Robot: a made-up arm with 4 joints.
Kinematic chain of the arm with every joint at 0, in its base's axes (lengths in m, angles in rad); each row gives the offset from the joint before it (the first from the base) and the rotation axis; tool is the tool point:
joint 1: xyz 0 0 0.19 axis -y
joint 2: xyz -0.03 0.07 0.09 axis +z
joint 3: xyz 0 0.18 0.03 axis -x
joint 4: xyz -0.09 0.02 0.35 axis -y
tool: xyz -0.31 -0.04 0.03
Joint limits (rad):
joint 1: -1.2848..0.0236
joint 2: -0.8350..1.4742
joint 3: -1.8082..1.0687
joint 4: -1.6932..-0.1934
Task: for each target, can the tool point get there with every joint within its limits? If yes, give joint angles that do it. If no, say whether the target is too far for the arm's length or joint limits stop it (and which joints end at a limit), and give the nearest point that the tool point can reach.
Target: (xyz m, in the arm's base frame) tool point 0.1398 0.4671 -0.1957
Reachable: no: joint limits stop it (at a limit: joint 1, joint 2, joint 3, joint 4) | nearest point 0.5767 0.5857 -0.1681 | short by 0.454 m
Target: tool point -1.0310 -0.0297 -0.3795
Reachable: no: too far | nearest point -0.5071 -0.0090 0.1353 | short by 0.735 m
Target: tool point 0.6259 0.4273 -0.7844
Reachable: no: too far | nearest point 0.5767 0.5857 -0.1681 | short by 0.638 m
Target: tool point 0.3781 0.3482 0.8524
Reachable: yes | joints -1.0775 0.1414 0.3109 -0.5874
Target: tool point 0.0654 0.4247 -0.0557
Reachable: no: joint limits stop it (at a limit: joint 2, joint 3, joint 4) | nearest point 0.1081 0.0042 -0.2160 | short by 0.452 m
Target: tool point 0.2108 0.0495 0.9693
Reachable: yes | joints -0.6364 0.6600 -0.0230 -1.0408
